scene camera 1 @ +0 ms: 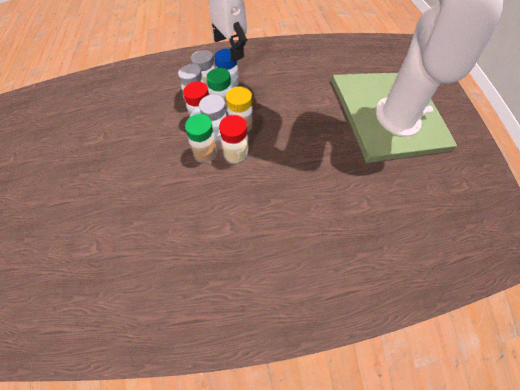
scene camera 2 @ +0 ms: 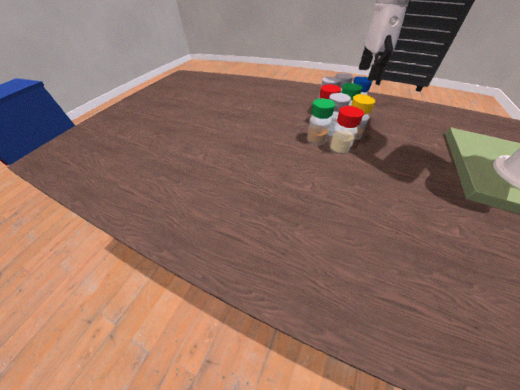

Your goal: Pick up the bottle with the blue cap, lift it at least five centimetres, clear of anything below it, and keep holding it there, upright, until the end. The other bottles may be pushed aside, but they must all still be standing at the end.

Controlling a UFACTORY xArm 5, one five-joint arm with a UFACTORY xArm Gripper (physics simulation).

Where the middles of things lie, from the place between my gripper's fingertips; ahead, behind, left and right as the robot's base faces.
Scene:
I see my gripper 10 mm short of the yellow-capped bottle (scene camera 1: 239, 99), 150 mm to the right of it and 70 mm above it.

